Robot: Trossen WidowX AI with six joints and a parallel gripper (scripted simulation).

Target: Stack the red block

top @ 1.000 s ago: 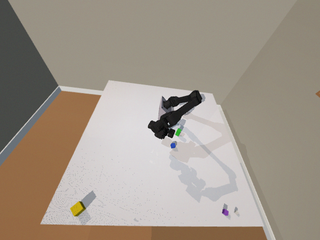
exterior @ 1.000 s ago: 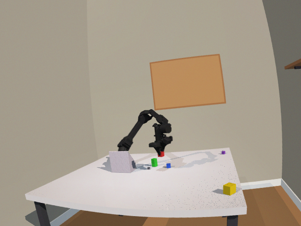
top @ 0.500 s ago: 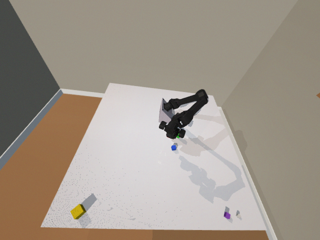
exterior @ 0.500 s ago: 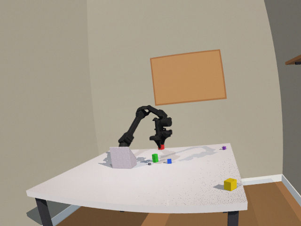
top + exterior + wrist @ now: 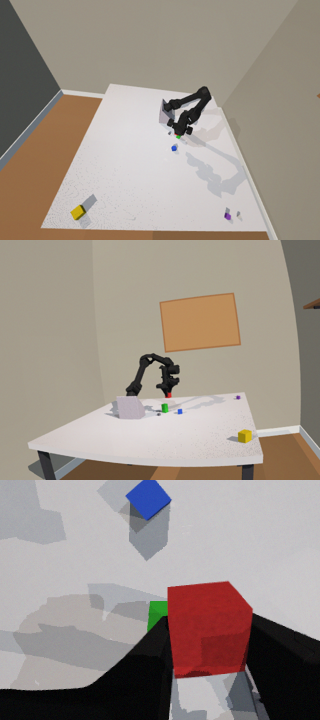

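My gripper tip is now 130 mm above the grey cube, 80 mm past it and 30 mm to the left of it. Also, from my gripper tip: purple block (540 mm ahead, 270 mm to the left, 120 mm below); then blue block (120 mm below, 80 mm ahead, 10 mm to the right); then red block (10 mm above).
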